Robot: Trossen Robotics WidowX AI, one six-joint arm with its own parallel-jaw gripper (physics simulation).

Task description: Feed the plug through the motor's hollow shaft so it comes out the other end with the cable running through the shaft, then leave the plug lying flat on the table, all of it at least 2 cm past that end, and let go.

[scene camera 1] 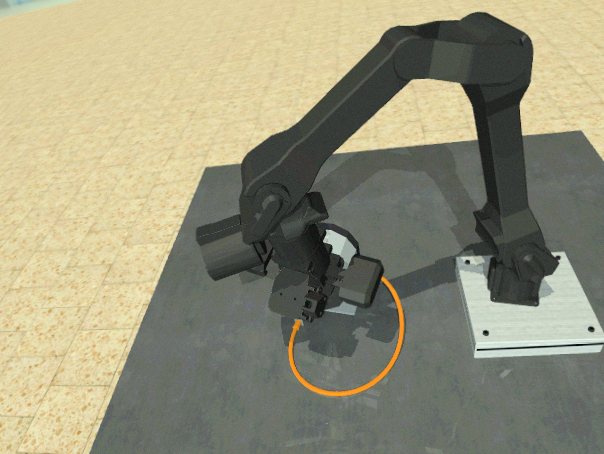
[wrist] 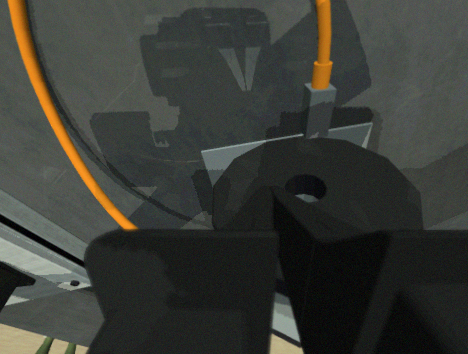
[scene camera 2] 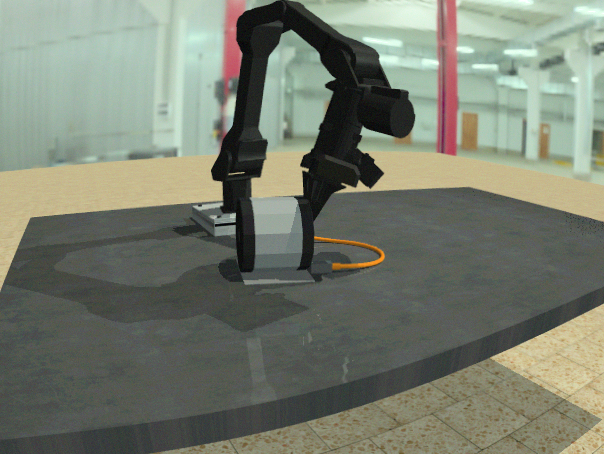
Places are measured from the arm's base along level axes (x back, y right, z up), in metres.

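Where they show: gripper, fingertip midpoint: (scene camera 1: 323,289) (wrist: 268,195); arm's base, link origin: (scene camera 1: 513,287).
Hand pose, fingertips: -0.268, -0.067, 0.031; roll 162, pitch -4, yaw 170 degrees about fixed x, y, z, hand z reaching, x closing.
Note:
Things, the pixels of their top centre, and the offset from my fingertips, as dx, dy, dz. "pt": a spot on its surface instead. Level surfaces: height alone.
- motor, top centre: (wrist: 323,324) (scene camera 2: 272,198) (scene camera 1: 318,243) -0.016, +0.056, +0.041
- small base plate, top centre: (wrist: 285,186) (scene camera 2: 272,268) -0.019, +0.056, -0.059
- shaft hole, surface spot: (wrist: 305,186) pt -0.023, +0.018, -0.019
- grey plug, surface spot: (wrist: 318,109) (scene camera 2: 323,261) (scene camera 1: 301,313) pt -0.038, -0.014, -0.047
- dark table, surface height: dz -0.061
The motor (scene camera 1: 341,240) (scene camera 2: 275,230) is a pale grey cylinder with dark end caps, lying on its side on a small base plate (scene camera 2: 278,276). In the wrist view its dark end cap (wrist: 355,168) shows the shaft hole (wrist: 305,186). The grey plug (scene camera 1: 297,322) (scene camera 2: 322,267) (wrist: 318,109) lies on the table just beside that end of the motor. Its orange cable (scene camera 1: 345,392) (scene camera 2: 363,245) (wrist: 322,35) curls in a loop on the table. My gripper (scene camera 1: 311,306) (scene camera 2: 315,198) (wrist: 268,195) is shut and empty, tilted down against the end cap above the plug.
The arm's pale mounting plate (scene camera 1: 489,315) (scene camera 2: 210,218) sits at the edge of the dark table (scene camera 1: 210,383) (scene camera 2: 413,270). The arm's forearm hangs over the motor and hides most of it in scene camera 1. Tiled floor surrounds the table.

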